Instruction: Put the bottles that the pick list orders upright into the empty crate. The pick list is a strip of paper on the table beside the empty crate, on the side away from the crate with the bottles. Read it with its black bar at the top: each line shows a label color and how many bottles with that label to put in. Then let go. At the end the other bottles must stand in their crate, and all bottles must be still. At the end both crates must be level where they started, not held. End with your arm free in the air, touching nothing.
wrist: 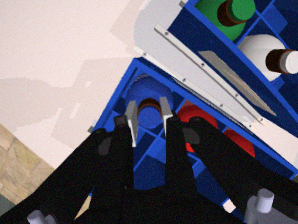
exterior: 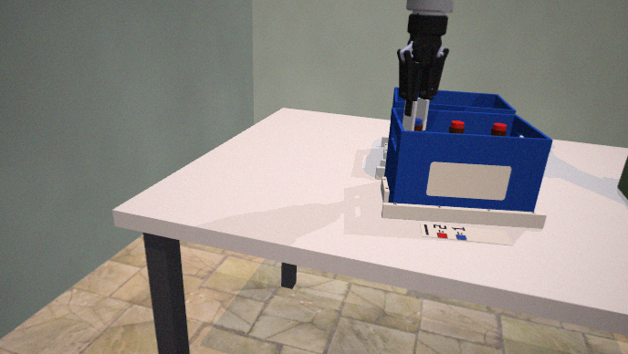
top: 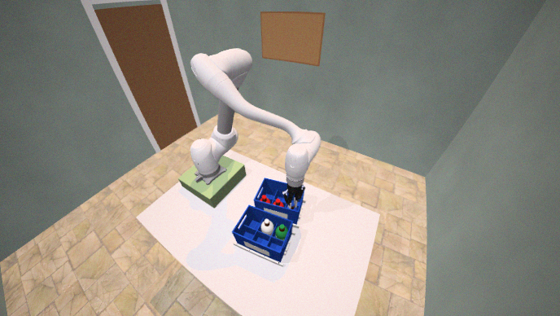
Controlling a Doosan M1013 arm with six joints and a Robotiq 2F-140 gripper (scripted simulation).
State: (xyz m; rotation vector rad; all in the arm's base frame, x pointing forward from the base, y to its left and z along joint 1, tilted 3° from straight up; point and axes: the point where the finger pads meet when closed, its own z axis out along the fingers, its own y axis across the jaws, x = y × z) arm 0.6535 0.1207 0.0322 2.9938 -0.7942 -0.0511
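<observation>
My gripper is now 80 mm above the blue bottle. From my hand the other things lie so: white bottle (50 mm behind, 170 mm to the right, 90 mm below); red bottle (90 mm behind, 30 mm to the right, 90 mm below); green-label bottle (40 mm ahead, 150 mm to the right, 90 mm below).
</observation>
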